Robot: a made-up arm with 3 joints. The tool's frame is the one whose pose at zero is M. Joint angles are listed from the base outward.
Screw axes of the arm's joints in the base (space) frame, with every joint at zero. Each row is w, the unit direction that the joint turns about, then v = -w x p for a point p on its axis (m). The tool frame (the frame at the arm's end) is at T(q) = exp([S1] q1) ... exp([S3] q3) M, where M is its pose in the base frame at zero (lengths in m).
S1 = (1, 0, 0, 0, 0.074, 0)
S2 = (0, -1, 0, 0.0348, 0, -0.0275)
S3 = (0, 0, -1, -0.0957, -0.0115, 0)
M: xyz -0.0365 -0.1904 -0.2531 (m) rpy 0 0 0 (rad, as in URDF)
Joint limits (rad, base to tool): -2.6..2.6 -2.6..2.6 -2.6..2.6
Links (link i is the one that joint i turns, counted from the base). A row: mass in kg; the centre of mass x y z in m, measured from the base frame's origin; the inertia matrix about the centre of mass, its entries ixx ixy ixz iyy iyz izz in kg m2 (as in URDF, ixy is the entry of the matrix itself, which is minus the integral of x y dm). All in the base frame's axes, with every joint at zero. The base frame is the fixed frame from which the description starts. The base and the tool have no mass.
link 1: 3.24; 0.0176 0.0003 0.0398; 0.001 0 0.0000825 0.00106 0 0.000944
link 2: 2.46; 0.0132 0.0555 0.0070; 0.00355 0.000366 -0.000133 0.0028 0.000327 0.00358
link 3: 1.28; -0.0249 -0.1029 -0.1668; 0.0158 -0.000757 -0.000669 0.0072 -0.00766 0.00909
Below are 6 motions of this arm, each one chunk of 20 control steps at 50 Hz.
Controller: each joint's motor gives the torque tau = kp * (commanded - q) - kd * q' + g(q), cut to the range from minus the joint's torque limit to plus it. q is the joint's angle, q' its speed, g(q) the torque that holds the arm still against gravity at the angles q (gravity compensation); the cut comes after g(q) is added. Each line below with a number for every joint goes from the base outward.
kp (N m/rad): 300 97 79
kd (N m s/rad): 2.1 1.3 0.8
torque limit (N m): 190 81 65
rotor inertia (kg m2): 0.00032 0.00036 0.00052
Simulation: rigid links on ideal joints. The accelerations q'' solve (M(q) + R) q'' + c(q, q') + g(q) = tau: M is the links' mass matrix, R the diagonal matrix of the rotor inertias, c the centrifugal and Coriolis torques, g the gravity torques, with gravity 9.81 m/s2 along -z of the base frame. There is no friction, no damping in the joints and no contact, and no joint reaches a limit. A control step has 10 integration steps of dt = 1/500 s. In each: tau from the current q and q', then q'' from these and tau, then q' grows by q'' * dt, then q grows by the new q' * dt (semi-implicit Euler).
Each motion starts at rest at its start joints. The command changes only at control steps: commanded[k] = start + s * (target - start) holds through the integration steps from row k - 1 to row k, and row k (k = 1, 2, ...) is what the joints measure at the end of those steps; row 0 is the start. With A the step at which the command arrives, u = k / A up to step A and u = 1 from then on. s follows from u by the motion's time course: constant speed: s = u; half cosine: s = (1 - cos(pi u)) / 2; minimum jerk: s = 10 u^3 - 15 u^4 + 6 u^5; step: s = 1 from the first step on.
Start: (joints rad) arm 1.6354 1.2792 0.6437
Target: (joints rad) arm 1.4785 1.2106 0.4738
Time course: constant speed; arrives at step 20
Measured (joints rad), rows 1 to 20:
1: 1.6319 1.2783 0.6441
2: 1.6246 1.2739 0.6394
3: 1.6144 1.2668 0.6289
4: 1.6031 1.2599 0.6152
5: 1.5925 1.2554 0.6011
6: 1.5838 1.2541 0.5888
7: 1.5768 1.2551 0.5789
8: 1.5704 1.2559 0.5709
9: 1.5636 1.2547 0.5637
10: 1.5561 1.2508 0.5565
11: 1.5478 1.2449 0.5491
12: 1.5395 1.2383 0.5415
13: 1.5316 1.2325 0.5339
14: 1.5240 1.2281 0.5263
15: 1.5166 1.2249 0.5184
16: 1.5090 1.2224 0.5099
17: 1.5011 1.2200 0.5007
18: 1.4929 1.2175 0.4910
19: 1.4845 1.2147 0.4813
20: 1.4764 1.2118 0.4719

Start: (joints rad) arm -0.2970 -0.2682 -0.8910
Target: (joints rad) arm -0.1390 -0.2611 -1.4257
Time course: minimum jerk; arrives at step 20
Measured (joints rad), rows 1 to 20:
1: -0.2970 -0.2683 -0.8912
2: -0.2968 -0.2687 -0.8926
3: -0.2957 -0.2700 -0.8970
4: -0.2927 -0.2721 -0.9071
5: -0.2869 -0.2747 -0.9255
6: -0.2778 -0.2771 -0.9537
7: -0.2656 -0.2779 -0.9925
8: -0.2509 -0.2765 -1.0406
9: -0.2346 -0.2727 -1.0956
10: -0.2172 -0.2669 -1.1544
11: -0.1998 -0.2607 -1.2135
12: -0.1830 -0.2553 -1.2695
13: -0.1678 -0.2519 -1.3197
14: -0.1550 -0.2509 -1.3622
15: -0.1449 -0.2521 -1.3957
16: -0.1379 -0.2547 -1.4197
17: -0.1339 -0.2577 -1.4345
18: -0.1326 -0.2602 -1.4408
19: -0.1335 -0.2617 -1.4401
20: -0.1359 -0.2622 -1.4345

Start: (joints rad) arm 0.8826 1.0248 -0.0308
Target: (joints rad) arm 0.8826 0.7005 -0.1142
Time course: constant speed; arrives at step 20
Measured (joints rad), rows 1 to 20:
1: 0.8828 1.0152 -0.0392
2: 0.8817 1.0022 -0.0467
3: 0.8807 0.9867 -0.0517
4: 0.8809 0.9694 -0.0543
5: 0.8819 0.9508 -0.0552
6: 0.8829 0.9315 -0.0554
7: 0.8833 0.9123 -0.0560
8: 0.8834 0.8939 -0.0579
9: 0.8832 0.8769 -0.0615
10: 0.8831 0.8613 -0.0667
11: 0.8828 0.8467 -0.0729
12: 0.8825 0.8325 -0.0796
13: 0.8822 0.8182 -0.0859
14: 0.8821 0.8033 -0.0915
15: 0.8821 0.7875 -0.0960
16: 0.8822 0.7709 -0.0996
17: 0.8824 0.7537 -0.1025
18: 0.8827 0.7363 -0.1051
19: 0.8828 0.7189 -0.1079
20: 0.8829 0.7019 -0.1112

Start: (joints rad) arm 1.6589 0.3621 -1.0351
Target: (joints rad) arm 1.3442 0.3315 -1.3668
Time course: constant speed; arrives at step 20
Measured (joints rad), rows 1 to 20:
1: 1.6434 0.3556 -1.0509
2: 1.6249 0.3522 -1.0674
3: 1.6085 0.3530 -1.0812
4: 1.5922 0.3547 -1.0970
5: 1.5764 0.3559 -1.1148
6: 1.5612 0.3561 -1.1337
7: 1.5462 0.3552 -1.1530
8: 1.5310 0.3535 -1.1713
9: 1.5154 0.3514 -1.1882
10: 1.4994 0.3490 -1.2037
11: 1.4832 0.3466 -1.2185
12: 1.4671 0.3443 -1.2334
13: 1.4512 0.3422 -1.2489
14: 1.4355 0.3404 -1.2654
15: 1.4199 0.3390 -1.2826
16: 1.4044 0.3380 -1.3003
17: 1.3889 0.3372 -1.3178
18: 1.3733 0.3363 -1.3350
19: 1.3575 0.3351 -1.3517
20: 1.3417 0.3337 -1.3680

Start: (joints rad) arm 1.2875 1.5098 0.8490
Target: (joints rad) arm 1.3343 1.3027 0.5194
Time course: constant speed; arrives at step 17
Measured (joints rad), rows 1 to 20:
1: 1.2939 1.5047 0.8361
2: 1.2981 1.4952 0.8183
3: 1.2991 1.4813 0.7970
4: 1.2991 1.4647 0.7728
5: 1.2994 1.4481 0.7488
6: 1.3012 1.4336 0.7273
7: 1.3047 1.4220 0.7087
8: 1.3091 1.4120 0.6920
9: 1.3134 1.4021 0.6755
10: 1.3169 1.3909 0.6578
11: 1.3193 1.3781 0.6383
12: 1.3211 1.3645 0.6177
13: 1.3229 1.3512 0.5968
14: 1.3253 1.3387 0.5765
15: 1.3282 1.3272 0.5569
16: 1.3315 1.3162 0.5380
17: 1.3347 1.3048 0.5191
18: 1.3317 1.3008 0.5148
19: 1.3307 1.3003 0.5142
20: 1.3325 1.3019 0.5154

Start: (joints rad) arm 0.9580 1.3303 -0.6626
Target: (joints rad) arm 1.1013 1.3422 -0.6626
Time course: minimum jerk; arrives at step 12
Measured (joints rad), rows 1 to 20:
1: 0.9587 1.3304 -0.6627
2: 0.9633 1.3313 -0.6633
3: 0.9739 1.3329 -0.6645
4: 0.9901 1.3351 -0.6657
5: 1.0105 1.3373 -0.6664
6: 1.0330 1.3391 -0.6660
7: 1.0553 1.3399 -0.6646
8: 1.0749 1.3398 -0.6624
9: 1.0898 1.3390 -0.6599
10: 1.0988 1.3378 -0.6577
11: 1.1023 1.3369 -0.6565
12: 1.1022 1.3369 -0.6566
13: 1.1016 1.3382 -0.6583
14: 1.1014 1.3404 -0.6611
15: 1.1012 1.3428 -0.6637
16: 1.1009 1.3446 -0.6656
17: 1.1009 1.3455 -0.6664
18: 1.1009 1.3454 -0.6661
19: 1.1011 1.3444 -0.6648
20: 1.1013 1.3430 -0.6632

